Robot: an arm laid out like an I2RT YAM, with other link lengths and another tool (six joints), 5 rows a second.
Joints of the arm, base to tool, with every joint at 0 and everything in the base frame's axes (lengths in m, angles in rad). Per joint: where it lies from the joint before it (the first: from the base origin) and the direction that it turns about. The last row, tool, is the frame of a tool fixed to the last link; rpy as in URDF.
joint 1: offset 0 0 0.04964 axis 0 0 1
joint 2: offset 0.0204 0.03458 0.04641 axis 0 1 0
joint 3: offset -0.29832 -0.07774 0 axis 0 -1 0
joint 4: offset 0.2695 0.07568 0.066 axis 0 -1 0
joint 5: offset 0.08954 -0.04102 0.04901 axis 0 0 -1
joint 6: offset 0.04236 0 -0.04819 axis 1 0 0
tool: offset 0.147 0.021 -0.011 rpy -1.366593 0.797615 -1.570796
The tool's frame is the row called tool.
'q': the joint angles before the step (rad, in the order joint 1, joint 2, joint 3, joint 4, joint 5, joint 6). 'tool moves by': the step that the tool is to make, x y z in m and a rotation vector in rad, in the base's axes. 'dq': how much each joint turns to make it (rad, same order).
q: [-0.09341 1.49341 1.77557 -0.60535 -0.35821 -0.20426]
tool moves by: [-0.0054 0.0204 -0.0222 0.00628 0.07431 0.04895]
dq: [0.03808 0.00744 -0.01144 -0.05688 -0.01045 -0.00337]
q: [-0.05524 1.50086 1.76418 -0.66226 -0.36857 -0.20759]
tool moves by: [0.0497 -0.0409 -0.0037 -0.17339 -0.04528 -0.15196]
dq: [-0.00005 0.11527 0.09990 0.04275 0.20506 -0.10452]
